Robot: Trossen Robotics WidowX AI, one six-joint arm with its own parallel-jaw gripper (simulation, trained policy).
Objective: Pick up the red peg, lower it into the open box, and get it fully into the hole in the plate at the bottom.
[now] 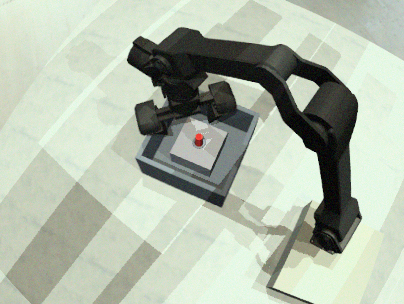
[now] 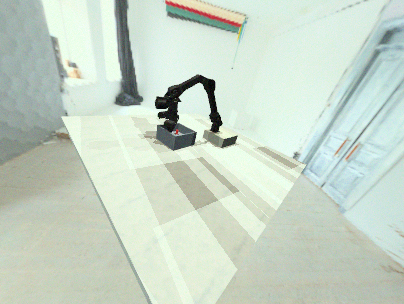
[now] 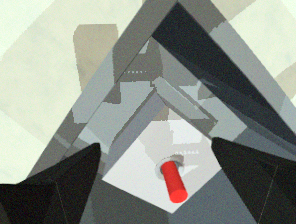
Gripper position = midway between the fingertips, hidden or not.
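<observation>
My gripper (image 1: pixel 188 127) is visible, and image 3 shows it too (image 3: pixel 157 145). A dark grey box (image 1: pixel 153 158) can also be seen in image 2 (image 2: pixel 187 138) and image 3 (image 3: pixel 198 63). Present as well: a light grey plate (image 1: pixel 184 152), visible again in image 3 (image 3: pixel 159 133).
</observation>
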